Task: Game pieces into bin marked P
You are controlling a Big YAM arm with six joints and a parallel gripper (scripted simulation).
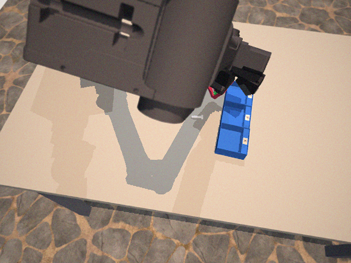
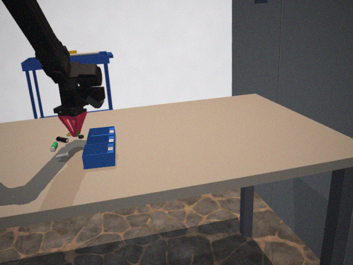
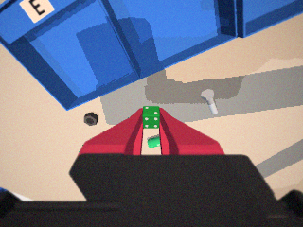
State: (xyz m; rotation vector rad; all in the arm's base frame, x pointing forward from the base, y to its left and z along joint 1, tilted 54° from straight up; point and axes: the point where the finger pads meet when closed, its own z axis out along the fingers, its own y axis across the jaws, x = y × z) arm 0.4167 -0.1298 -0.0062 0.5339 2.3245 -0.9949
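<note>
Now: hand 60 mm to the left of the blue bin, 60 mm short of it and 30 mm above it. From my hand the other things lie so: bolt: 60 mm to the right, 50 mm behind, 40 mm below; green die: right at my hand; green battery: 70 mm behind, 40 mm below, 30 mm to the left.
</note>
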